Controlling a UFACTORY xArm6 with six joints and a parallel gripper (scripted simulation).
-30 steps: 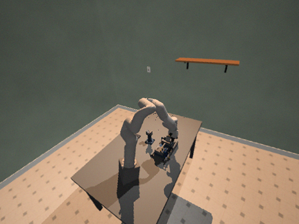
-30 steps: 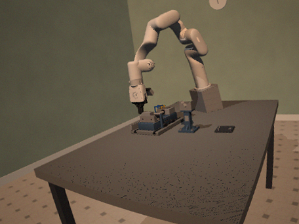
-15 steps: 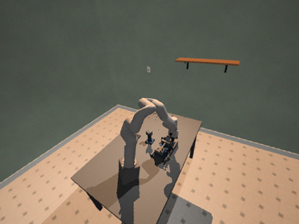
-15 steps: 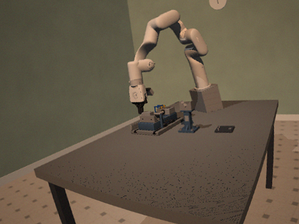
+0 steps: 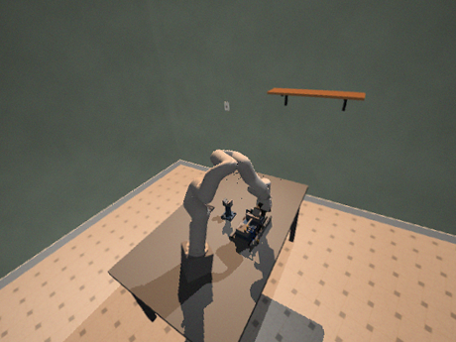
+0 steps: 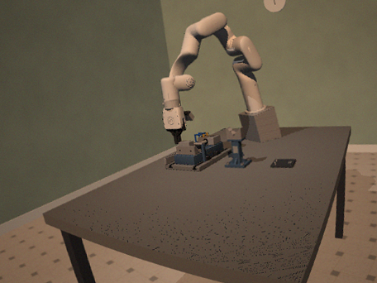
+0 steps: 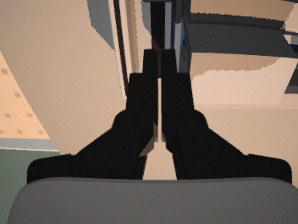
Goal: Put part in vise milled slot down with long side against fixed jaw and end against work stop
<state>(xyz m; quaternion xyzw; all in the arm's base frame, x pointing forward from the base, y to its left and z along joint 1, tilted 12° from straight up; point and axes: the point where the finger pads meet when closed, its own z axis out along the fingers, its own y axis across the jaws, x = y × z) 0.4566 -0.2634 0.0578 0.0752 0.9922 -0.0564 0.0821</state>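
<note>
My gripper is now 4 cm to the right of the part, 3 cm above it and 1 cm short of it. The rest, counted from my hand: air cylinder rod (8 cm to the left, 8 cm behind, 4 cm below); work stop (11 cm to the left, 3 cm below, 2 cm ahead); vise base rail (9 cm below, 8 cm behind, 2 cm to the right).
</note>
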